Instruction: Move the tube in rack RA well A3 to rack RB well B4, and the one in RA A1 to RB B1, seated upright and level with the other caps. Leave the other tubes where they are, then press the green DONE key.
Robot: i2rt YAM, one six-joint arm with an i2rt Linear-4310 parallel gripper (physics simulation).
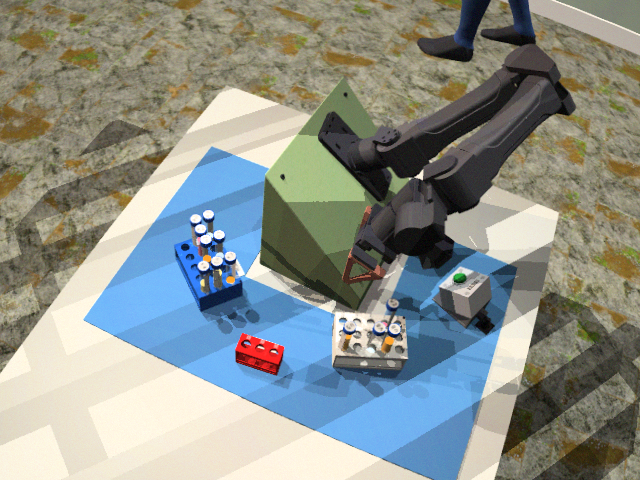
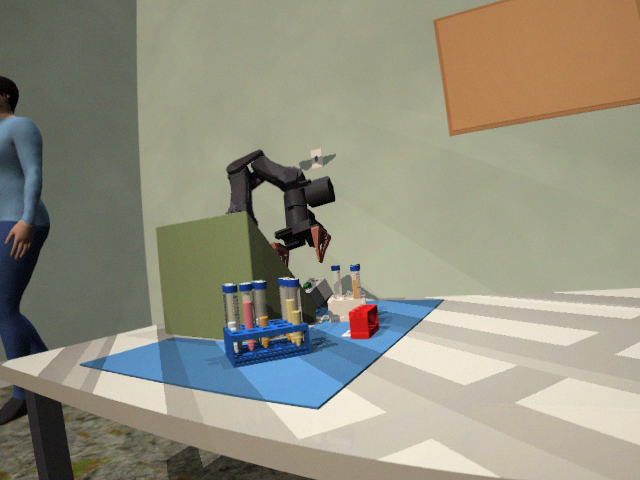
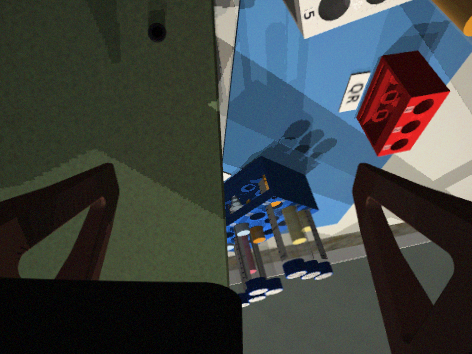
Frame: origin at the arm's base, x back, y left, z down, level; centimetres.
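Where they show: gripper, fingertip midpoint: [image 1: 351,263] [image 2: 302,268] [image 3: 235,176]; arm's base, origin of the base link: [image 1: 355,158] [image 2: 214,259].
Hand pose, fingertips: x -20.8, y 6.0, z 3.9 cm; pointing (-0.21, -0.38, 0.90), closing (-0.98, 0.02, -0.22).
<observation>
Each offset is from my fingertips to the top centre of the thing. "pt": to the spot under its first point. Level surfaces: height alone.
My gripper [image 1: 358,252] [image 2: 303,261] [image 3: 235,176] is open and empty, high beside the green mount, above and behind the racks. A blue rack {dx -4.7, dy -25.5, dz +7.9 cm} [image 1: 221,299] [image 2: 230,348] [image 3: 287,182] holds several upright blue-capped tubes with white, pink, orange and yellow contents. A white rack {dx -7.8, dy +7.3, dz +7.9 cm} [image 1: 343,360] [image 2: 338,310] [image 3: 320,30] holds several blue-capped tubes, one {pt dx -5.0, dy +8.9, dz +0.4 cm} [image 1: 392,304] at its back edge and one {pt dx -12.0, dy +3.3, dz +0.4 cm} [image 1: 349,327] on its left. I cannot read the RA and RB labels or tell the wells. The green key {dx +9.1, dy +20.2, dz +5.4 cm} [image 1: 459,277] [image 2: 307,285] tops a tilted grey box.
A red three-hole block {dx -17.4, dy -10.1, dz +7.9 cm} [image 1: 259,355] [image 2: 356,325] [image 3: 427,72] stands between the racks on the blue mat {dz +12.9 cm} [image 1: 144,289] [image 2: 170,364]. The large green wedge mount [image 1: 305,227] [image 2: 204,279] [image 3: 100,100] rises behind them. A white QR card {pt dx -14.2, dy -10.0, dz +12.7 cm} [image 3: 354,92] lies beside the red block.
</observation>
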